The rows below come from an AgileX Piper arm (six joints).
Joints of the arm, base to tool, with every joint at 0 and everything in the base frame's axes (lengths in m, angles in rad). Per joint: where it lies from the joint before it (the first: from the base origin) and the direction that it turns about. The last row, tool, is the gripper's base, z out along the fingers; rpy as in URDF.
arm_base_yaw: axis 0 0 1 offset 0.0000 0.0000 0.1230
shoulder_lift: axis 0 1 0 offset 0.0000 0.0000 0.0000
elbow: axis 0 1 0 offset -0.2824 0.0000 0.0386
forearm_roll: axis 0.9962 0 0.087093 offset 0.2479 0.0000 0.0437
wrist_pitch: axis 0 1 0 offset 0.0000 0.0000 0.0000
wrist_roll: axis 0.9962 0 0.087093 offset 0.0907 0.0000 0.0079
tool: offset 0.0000 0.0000 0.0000 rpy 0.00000 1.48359 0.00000
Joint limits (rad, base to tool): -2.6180..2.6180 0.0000..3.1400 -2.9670..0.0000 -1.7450..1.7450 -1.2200..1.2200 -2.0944..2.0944
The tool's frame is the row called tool.
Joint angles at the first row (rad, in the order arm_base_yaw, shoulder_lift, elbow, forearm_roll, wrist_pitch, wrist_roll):
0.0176, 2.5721, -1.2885, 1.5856, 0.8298, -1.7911
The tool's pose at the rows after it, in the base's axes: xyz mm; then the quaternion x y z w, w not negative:
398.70 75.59 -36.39 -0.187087 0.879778 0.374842 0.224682
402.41 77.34 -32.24 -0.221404 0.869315 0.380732 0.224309
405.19 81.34 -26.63 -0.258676 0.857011 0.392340 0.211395
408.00 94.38 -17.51 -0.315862 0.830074 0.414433 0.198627
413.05 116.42 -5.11 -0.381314 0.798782 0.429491 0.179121
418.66 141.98 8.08 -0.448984 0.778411 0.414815 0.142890
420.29 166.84 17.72 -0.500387 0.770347 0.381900 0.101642
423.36 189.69 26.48 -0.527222 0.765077 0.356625 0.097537
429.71 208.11 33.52 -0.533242 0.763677 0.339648 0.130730
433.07 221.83 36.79 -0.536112 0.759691 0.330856 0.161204
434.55 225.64 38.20 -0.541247 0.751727 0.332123 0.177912
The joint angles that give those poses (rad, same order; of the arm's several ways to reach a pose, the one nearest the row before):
0.0210, 2.5721, -1.3099, 1.5862, 0.8304, -1.8078
0.0210, 2.5730, -1.3410, 1.5236, 0.8592, -1.8051
0.0259, 2.5730, -1.3801, 1.4305, 0.9030, -1.7680
0.0505, 2.5751, -1.4357, 1.3382, 0.9817, -1.7493
0.0992, 2.5782, -1.5193, 1.2358, 1.0577, -1.7083
0.1639, 2.5782, -1.6231, 1.0870, 1.0982, -1.6136
0.2317, 2.5781, -1.7103, 0.9372, 1.1146, -1.4985
0.2861, 2.5791, -1.7745, 0.8774, 1.1021, -1.4374
0.3218, 2.5800, -1.8144, 0.8980, 1.0434, -1.4322
0.3472, 2.5828, -1.8337, 0.9341, 0.9909, -1.4531
0.3519, 2.5847, -1.8388, 0.9637, 0.9782, -1.4908

